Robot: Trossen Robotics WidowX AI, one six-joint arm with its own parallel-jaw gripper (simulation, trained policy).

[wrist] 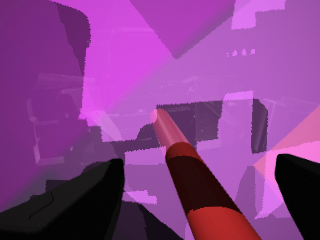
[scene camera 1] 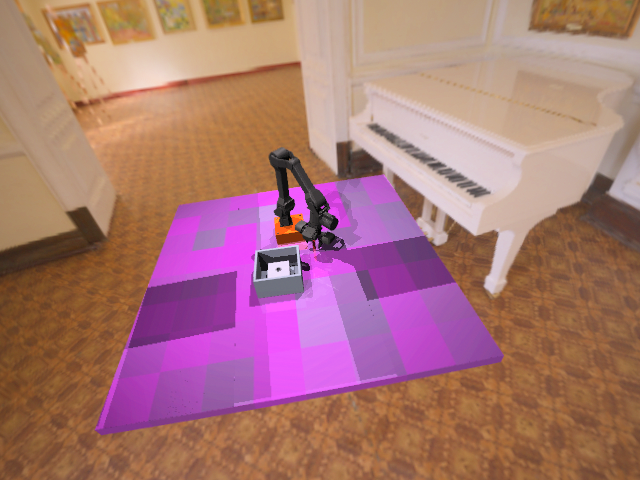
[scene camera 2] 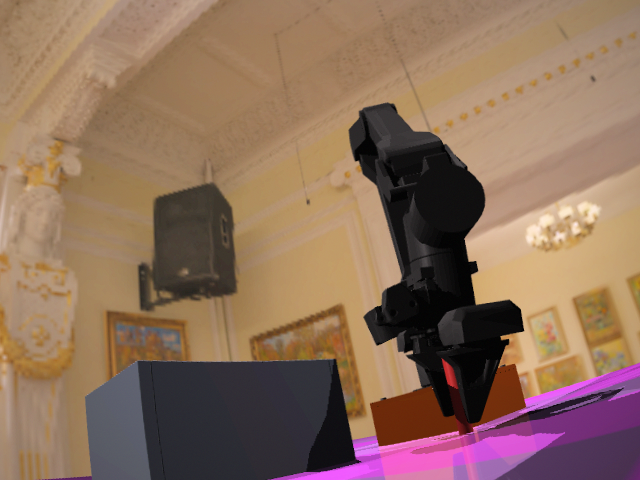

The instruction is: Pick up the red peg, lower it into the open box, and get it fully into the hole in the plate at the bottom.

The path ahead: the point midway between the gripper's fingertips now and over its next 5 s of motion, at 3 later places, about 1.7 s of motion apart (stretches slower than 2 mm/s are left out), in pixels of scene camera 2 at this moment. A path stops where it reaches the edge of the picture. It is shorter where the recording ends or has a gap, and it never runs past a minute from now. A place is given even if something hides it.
The gripper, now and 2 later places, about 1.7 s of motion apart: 461,419; 293,327; 166,409
